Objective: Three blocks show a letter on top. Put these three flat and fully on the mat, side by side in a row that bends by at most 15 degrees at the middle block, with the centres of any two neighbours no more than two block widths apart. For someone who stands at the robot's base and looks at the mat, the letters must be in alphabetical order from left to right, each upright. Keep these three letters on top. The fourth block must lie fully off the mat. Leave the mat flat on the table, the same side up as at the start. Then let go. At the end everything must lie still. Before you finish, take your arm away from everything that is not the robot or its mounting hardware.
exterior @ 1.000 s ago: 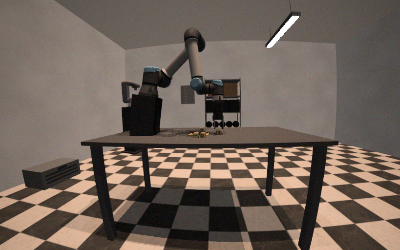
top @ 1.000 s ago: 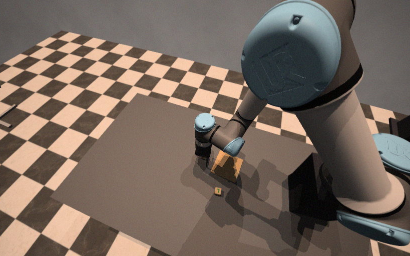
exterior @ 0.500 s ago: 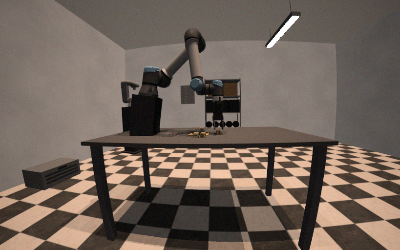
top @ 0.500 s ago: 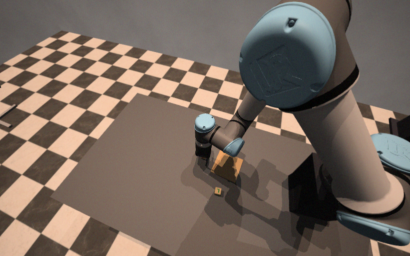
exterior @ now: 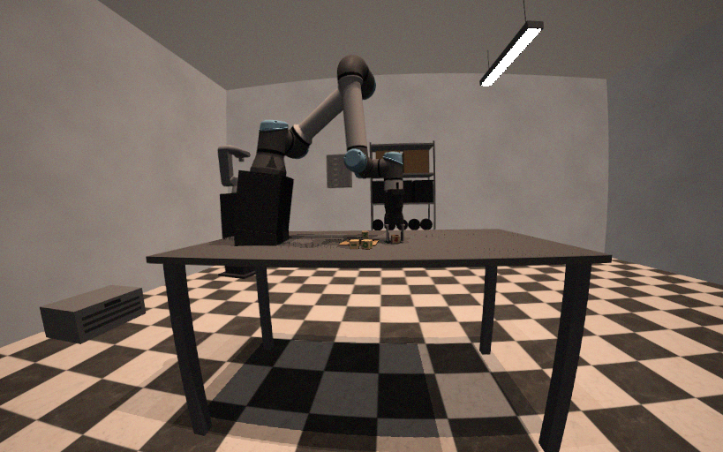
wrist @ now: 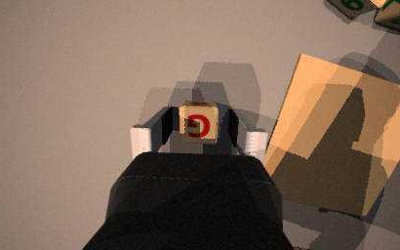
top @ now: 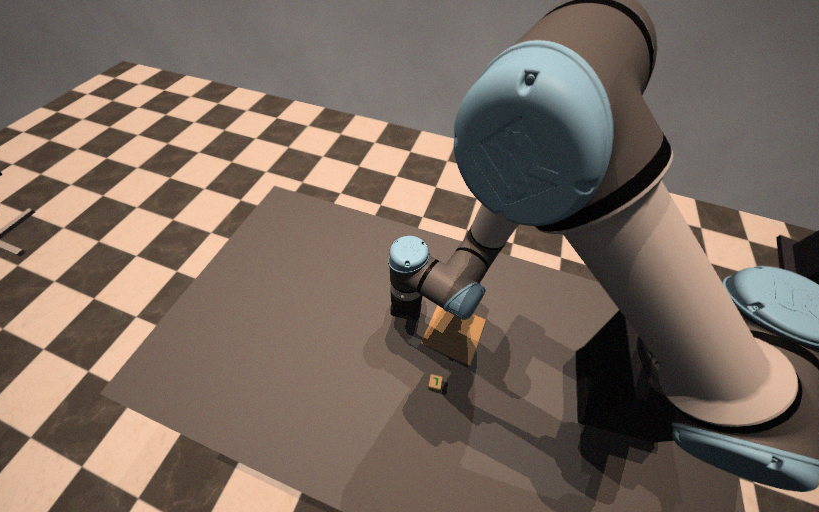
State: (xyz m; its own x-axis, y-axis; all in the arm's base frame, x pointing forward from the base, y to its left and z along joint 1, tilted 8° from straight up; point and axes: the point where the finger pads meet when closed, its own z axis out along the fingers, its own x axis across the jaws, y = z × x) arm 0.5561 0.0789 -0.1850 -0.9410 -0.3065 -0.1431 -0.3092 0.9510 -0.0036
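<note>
Now: the orange mat 14 cm behind my hand, 2 cm to the right of it and 2 cm below it.
</note>
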